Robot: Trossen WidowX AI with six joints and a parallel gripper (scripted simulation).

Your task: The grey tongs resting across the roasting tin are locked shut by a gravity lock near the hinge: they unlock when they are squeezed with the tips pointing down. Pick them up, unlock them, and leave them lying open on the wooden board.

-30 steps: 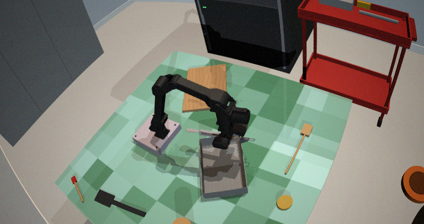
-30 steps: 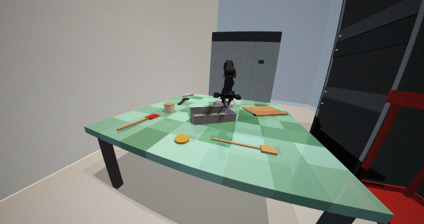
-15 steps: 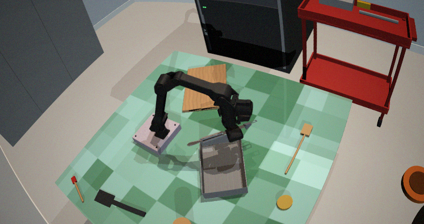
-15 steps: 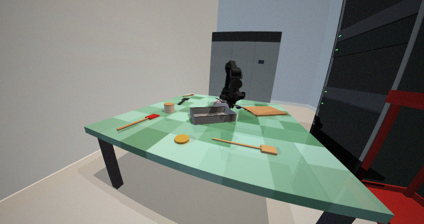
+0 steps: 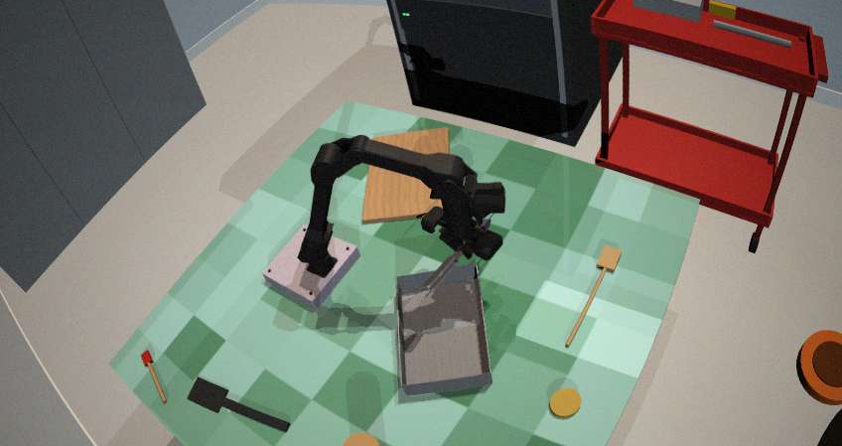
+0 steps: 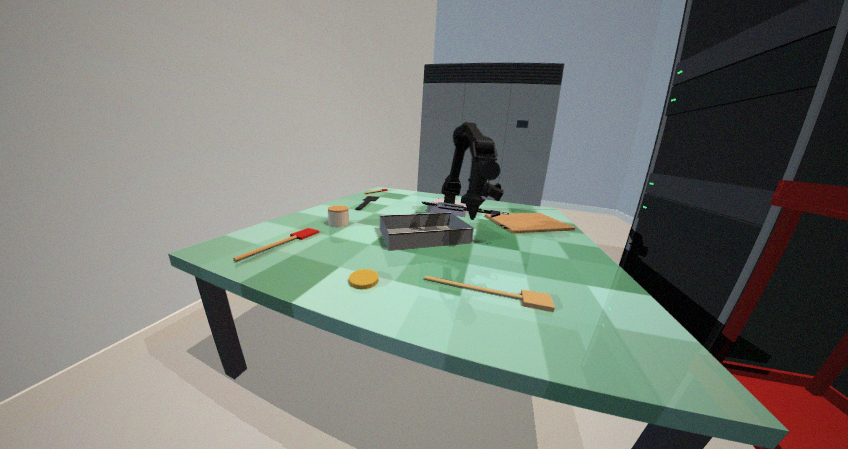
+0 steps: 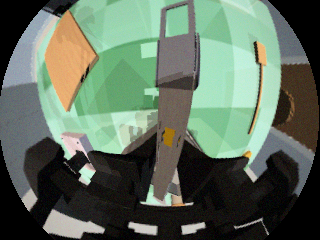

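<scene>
My gripper tip is now 20 mm to the right of the yellow lock piece and 40 mm below it. The rest, counted from my gripper tip: black spatula: 360 mm behind, 600 mm to the right, 80 mm below; then wooden board: 330 mm behind, 270 mm to the left, 80 mm below; then roasting tin: 20 mm ahead, 170 mm to the right, 60 mm below.
</scene>
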